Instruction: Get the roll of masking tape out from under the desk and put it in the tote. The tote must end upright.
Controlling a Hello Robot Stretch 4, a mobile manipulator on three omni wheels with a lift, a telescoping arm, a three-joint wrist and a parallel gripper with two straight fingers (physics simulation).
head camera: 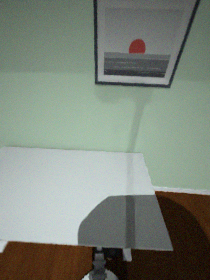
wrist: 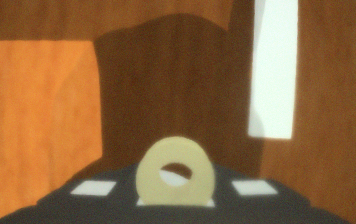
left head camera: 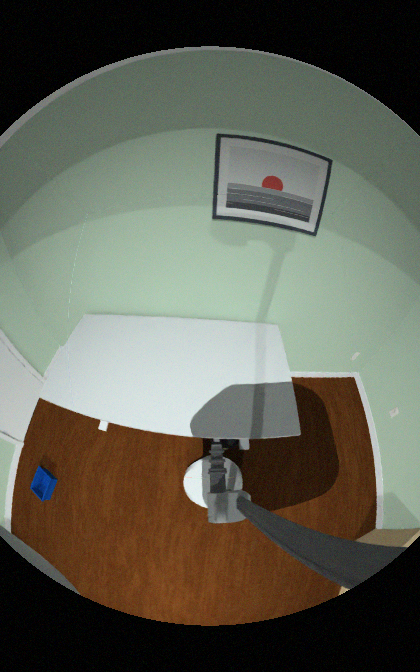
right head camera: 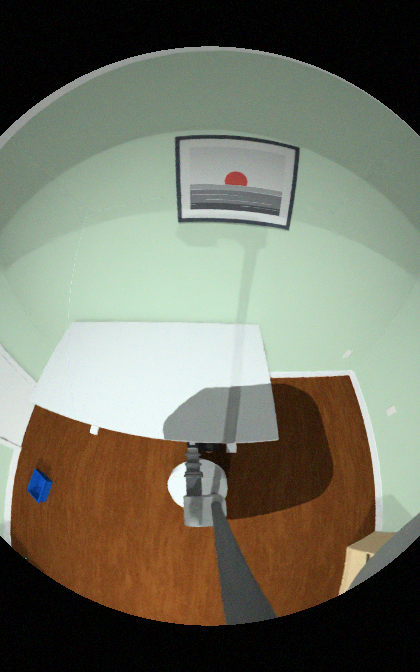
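The roll of masking tape, a pale yellow ring, is held between the fingers of my gripper in the wrist view, with floor behind it. In the head views, my arm reaches to the front edge of the white desk, near its right end. A dark part of the wrist shows at that edge; the fingers and the tape are hidden there. The blue tote is on the floor at the far left, apart from the desk. It is too small to tell surely whether it is upright.
A white desk leg or foot stands right of the tape in the wrist view. A white foot pokes out beside my wrist, another further left. A light wooden box-like piece stands at lower right.
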